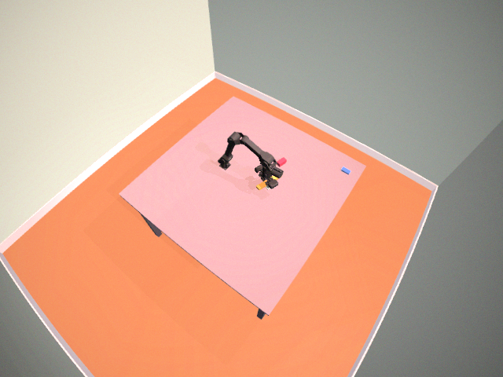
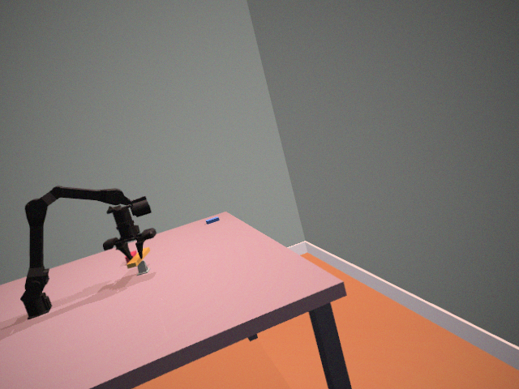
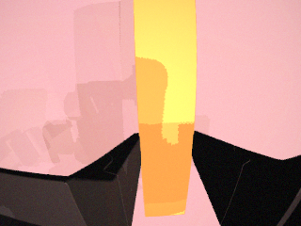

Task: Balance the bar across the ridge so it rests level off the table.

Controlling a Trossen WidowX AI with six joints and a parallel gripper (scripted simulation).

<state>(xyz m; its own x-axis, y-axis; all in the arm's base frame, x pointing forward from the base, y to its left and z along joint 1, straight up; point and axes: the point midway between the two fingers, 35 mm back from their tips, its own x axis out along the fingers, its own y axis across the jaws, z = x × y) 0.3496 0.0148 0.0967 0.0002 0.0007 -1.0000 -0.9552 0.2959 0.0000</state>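
Right now my gripper tip is 10 mm short of the yellow-orange bar and 30 mm to the right of it. The rest, counted from my gripper tip: flat blue block 390 mm ahead, 490 mm to the left, 50 mm below; red block 30 mm behind, 250 mm to the left, 50 mm below.
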